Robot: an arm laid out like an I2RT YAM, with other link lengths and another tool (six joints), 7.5 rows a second.
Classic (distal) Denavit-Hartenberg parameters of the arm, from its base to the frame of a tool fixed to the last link. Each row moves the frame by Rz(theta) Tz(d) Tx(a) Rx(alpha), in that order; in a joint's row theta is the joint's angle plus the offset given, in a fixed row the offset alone. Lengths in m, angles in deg.
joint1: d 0.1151, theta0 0, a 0.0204, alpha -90
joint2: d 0, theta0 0, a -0.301, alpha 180
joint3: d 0, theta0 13.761, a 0.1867, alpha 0
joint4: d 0.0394, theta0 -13.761, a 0.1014, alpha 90
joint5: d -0.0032, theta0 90, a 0, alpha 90
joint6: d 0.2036, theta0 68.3, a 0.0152, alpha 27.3
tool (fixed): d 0.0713, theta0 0, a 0, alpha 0
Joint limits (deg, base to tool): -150..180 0..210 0..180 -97..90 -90..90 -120..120
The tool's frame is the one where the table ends.
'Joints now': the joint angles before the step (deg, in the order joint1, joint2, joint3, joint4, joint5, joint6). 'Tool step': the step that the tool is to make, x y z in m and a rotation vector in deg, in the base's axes. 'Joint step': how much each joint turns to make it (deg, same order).
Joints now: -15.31 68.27 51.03 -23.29 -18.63 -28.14
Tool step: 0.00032 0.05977 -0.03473 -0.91 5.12 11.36
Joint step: 7.82 3.54 -0.79 -1.84 -1.26 -4.05
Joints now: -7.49 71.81 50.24 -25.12 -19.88 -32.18
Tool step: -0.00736 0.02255 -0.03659 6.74 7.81 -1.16
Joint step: 1.82 5.31 0.15 -1.05 -2.51 6.44
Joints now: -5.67 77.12 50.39 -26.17 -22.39 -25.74
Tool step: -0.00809 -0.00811 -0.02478 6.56 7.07 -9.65
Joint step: -0.81 3.30 0.15 -0.28 0.41 11.39
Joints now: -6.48 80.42 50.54 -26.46 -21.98 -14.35
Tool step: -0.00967 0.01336 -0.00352 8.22 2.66 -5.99
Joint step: -0.46 -0.87 -2.17 1.63 -3.45 9.79
